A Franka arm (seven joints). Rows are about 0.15 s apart.
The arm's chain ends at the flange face. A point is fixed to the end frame.
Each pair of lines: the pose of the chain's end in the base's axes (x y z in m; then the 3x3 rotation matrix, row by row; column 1 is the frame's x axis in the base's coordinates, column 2 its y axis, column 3 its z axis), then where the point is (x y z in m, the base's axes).
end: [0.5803 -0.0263 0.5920], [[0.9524 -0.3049 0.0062], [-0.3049 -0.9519 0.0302], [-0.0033 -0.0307 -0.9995]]
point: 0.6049 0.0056 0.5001
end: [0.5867 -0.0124 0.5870], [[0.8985 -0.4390 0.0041], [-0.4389 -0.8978 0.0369], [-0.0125 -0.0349 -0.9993]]
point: 0.6150 0.0163 0.4951
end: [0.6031 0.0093 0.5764], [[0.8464 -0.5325 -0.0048], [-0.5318 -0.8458 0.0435], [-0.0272 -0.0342 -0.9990]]
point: 0.6331 0.0355 0.4843
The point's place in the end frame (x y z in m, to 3 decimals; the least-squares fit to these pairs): 0.014 -0.035 0.093
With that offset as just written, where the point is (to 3 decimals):
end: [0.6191 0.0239 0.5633], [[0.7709 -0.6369 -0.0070], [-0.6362 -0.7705 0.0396], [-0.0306 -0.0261 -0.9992]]
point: 0.652 0.046 0.471
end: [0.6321 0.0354 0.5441], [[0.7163 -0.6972 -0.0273], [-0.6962 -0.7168 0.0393], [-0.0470 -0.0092 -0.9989]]
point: 0.664 0.054 0.451
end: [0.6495 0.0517 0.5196], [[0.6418 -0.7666 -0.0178], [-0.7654 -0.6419 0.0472], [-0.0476 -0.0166 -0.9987]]
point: 0.684 0.068 0.427
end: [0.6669 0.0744 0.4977], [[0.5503 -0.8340 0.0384], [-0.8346 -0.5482 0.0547], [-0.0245 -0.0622 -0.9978]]
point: 0.707 0.087 0.407
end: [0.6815 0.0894 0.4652], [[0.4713 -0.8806 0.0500], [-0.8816 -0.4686 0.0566], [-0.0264 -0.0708 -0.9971]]
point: 0.724 0.099 0.375
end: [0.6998 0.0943 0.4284], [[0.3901 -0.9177 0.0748], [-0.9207 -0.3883 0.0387], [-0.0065 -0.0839 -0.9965]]
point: 0.744 0.099 0.339
